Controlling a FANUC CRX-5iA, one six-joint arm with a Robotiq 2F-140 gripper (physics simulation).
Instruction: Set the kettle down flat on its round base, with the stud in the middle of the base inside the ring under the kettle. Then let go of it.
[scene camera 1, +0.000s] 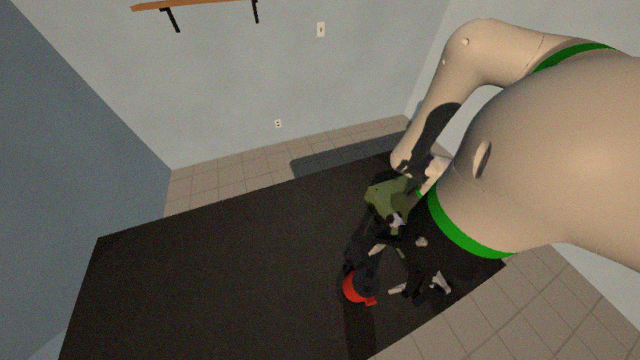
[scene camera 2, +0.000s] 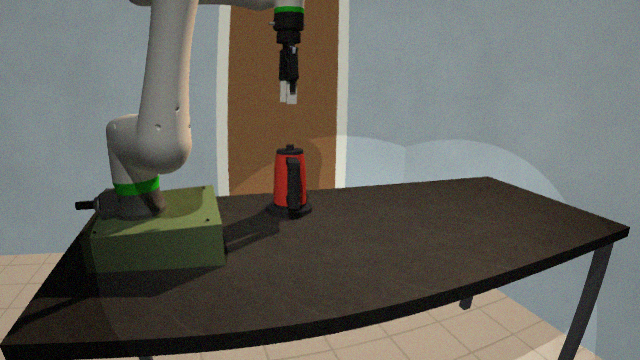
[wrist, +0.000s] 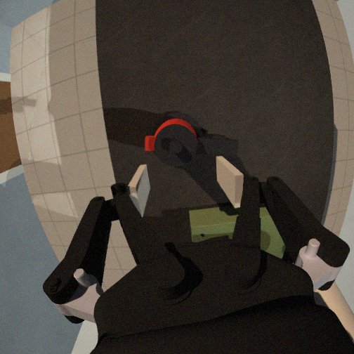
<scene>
I see my gripper (scene camera 2: 287, 103).
My gripper also shows in the wrist view (wrist: 182, 172).
</scene>
